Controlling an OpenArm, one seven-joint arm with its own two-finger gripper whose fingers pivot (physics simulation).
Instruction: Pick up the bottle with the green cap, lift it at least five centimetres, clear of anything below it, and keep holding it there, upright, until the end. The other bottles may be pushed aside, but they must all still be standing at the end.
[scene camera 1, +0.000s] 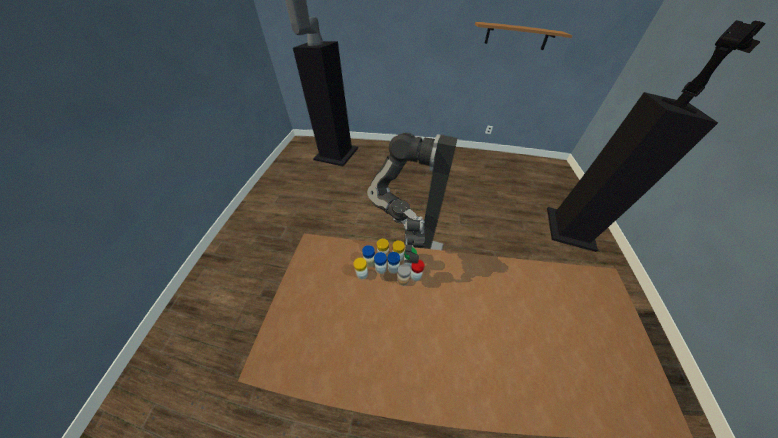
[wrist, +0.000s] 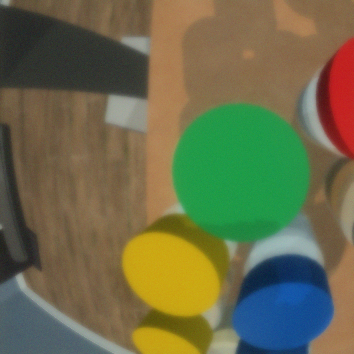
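Note:
The green-capped bottle (scene camera 1: 414, 251) (wrist: 241, 172) stands upright at the right of the bottle group; in the wrist view its round cap is seen from above, near the middle. My gripper (scene camera 1: 412, 249) is open above it, with nothing between the fingers. One finger shows at the left edge of the wrist view; the other is out of that view. In the scene view the gripper partly hides the green cap. A yellow-capped bottle (scene camera 1: 398, 247) (wrist: 172, 272) and a blue-capped bottle (scene camera 1: 394, 258) (wrist: 284, 315) stand close beside it.
A red-capped bottle (scene camera 1: 417, 266) (wrist: 342, 100) and a grey-capped bottle (scene camera 1: 403, 271) stand in front of the green one. More blue-capped (scene camera 1: 380, 258) (scene camera 1: 368, 251) and yellow-capped bottles (scene camera 1: 382, 244) (scene camera 1: 360, 264) stand to the left. The arm's post (scene camera 1: 439, 190) stands behind the brown mat (scene camera 1: 462, 337).

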